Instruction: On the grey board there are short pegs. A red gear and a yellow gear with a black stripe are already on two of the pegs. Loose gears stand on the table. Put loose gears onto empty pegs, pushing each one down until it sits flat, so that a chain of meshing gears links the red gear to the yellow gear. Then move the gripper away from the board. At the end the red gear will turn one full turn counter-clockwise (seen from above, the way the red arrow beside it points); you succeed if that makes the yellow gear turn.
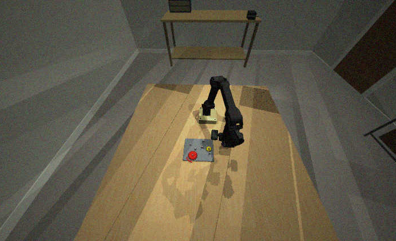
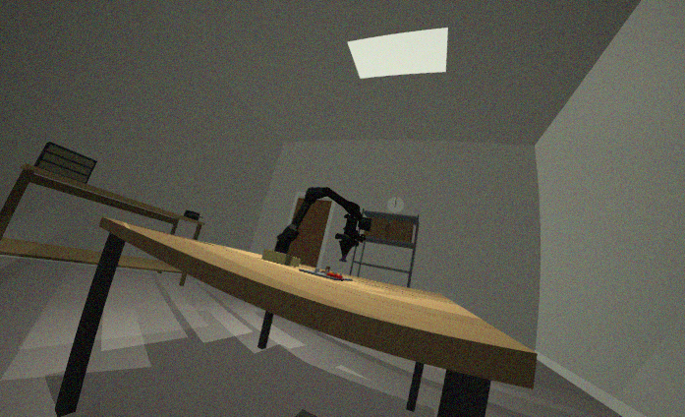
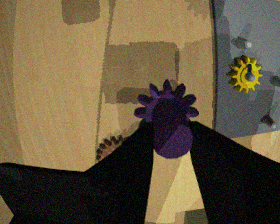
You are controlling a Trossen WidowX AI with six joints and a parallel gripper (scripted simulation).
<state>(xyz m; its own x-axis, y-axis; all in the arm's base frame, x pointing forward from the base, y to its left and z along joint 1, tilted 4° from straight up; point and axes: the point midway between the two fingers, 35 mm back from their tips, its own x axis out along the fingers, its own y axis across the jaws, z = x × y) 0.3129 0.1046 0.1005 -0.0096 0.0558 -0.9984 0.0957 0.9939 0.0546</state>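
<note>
My gripper tip is 50 mm short of the red gear, 210 mm to the left of it and 90 mm above it. From my gripper tip the other things lie so: brown gear (100 mm behind, 60 mm to the left, 90 mm below); then small purple gear (10 mm below).
</note>
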